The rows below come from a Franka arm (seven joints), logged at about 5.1 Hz.
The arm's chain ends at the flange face. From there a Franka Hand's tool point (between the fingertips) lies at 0.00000 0.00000 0.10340 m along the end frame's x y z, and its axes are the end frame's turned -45 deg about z.
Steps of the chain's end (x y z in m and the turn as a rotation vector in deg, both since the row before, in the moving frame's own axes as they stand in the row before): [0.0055 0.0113 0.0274 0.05 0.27 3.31]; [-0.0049 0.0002 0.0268 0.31 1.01 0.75]
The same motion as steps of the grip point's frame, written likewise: [-0.0037 0.0122 0.0274 -0.16 0.23 3.31]; [-0.0019 -0.0024 0.0268 -0.49 0.93 0.75]
